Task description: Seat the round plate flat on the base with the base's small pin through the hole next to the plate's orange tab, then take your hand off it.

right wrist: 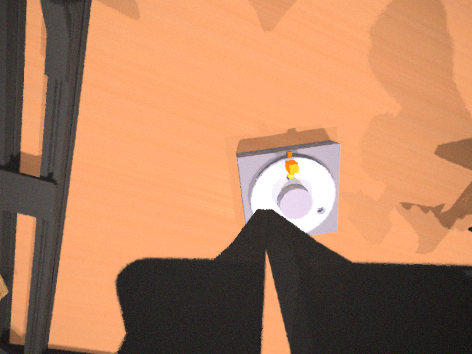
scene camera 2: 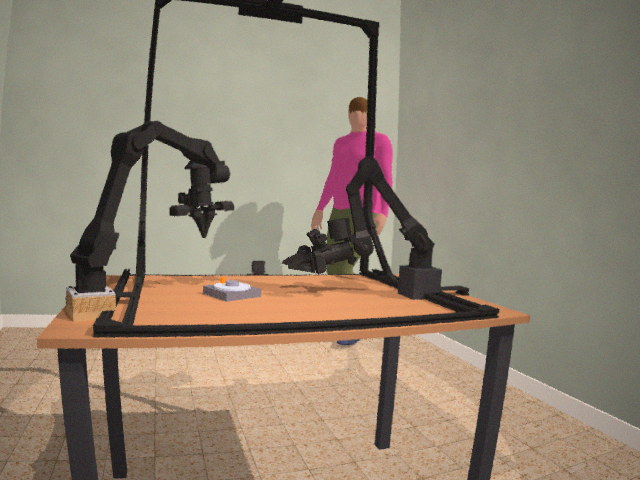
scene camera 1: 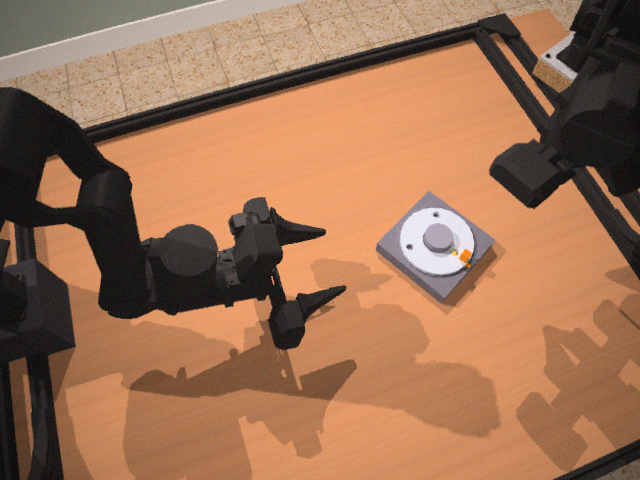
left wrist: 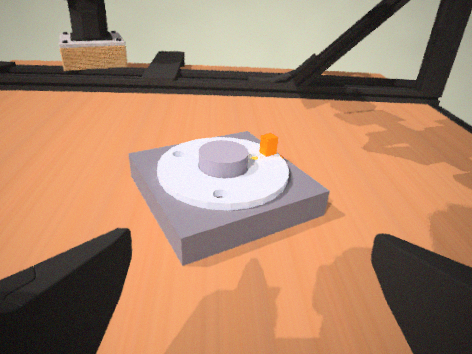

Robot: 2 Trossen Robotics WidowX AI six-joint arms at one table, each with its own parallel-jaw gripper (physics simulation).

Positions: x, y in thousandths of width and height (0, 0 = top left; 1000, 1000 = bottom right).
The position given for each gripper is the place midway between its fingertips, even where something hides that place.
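Observation:
There's a grey square base (scene camera 1: 687, 599) and a round boss (scene camera 1: 685, 495), plus a white round plate (scene camera 1: 645, 484). You get the plate in the left wrist view (left wrist: 378, 484) and in the right wrist view (right wrist: 666, 501) too. As for the grippers, the left gripper (scene camera 1: 524, 541) also appears in the left wrist view (left wrist: 537, 691) and scene camera 2 (scene camera 2: 446, 551). The right gripper (scene camera 1: 830, 395) can be seen in scene camera 2 (scene camera 2: 320, 495) and in the right wrist view (right wrist: 560, 614) as well.

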